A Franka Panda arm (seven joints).
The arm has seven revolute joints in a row. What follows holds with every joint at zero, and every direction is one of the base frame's. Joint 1 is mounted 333 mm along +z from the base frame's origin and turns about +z. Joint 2 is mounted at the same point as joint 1 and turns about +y. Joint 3 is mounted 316 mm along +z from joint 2 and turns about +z. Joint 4 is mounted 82.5 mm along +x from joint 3 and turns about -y. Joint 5 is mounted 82.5 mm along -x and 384 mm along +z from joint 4 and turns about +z. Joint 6 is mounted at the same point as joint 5 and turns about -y. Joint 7 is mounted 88 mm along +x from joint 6 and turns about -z. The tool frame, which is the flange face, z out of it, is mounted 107 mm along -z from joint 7; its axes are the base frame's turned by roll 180, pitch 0 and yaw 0 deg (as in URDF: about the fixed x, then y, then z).
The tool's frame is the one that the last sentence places.
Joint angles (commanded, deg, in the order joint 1, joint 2, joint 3, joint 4, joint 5, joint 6, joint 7), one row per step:
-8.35, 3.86, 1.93, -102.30, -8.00, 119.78, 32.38
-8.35, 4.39, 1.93, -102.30, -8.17, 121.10, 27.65
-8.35, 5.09, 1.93, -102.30, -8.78, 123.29, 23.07
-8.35, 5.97, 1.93, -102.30, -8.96, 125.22, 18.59
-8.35, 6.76, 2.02, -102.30, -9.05, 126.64, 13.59
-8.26, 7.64, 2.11, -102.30, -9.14, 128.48, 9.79
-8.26, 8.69, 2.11, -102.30, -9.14, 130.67, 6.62
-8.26, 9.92, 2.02, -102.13, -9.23, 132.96, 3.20
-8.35, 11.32, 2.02, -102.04, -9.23, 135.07, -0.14
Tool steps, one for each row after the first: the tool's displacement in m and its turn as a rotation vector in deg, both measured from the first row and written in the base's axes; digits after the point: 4 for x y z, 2 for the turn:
0.0037, -0.0002, -0.0031, -1.27, -0.07, 4.77
0.0092, -0.0006, -0.0062, -3.06, -0.77, 9.63
0.0147, -0.0008, -0.0119, -4.43, -1.09, 14.22
0.0193, 0.0000, -0.0176, -5.83, -0.94, 19.29
0.0246, 0.0019, -0.0236, -7.04, -1.30, 23.34
0.0306, 0.0019, -0.0307, -8.10, -1.94, 26.59
0.0372, 0.0010, -0.0382, -9.40, -2.59, 30.02
0.0436, -0.0001, -0.0488, -10.48, -2.87, 33.31

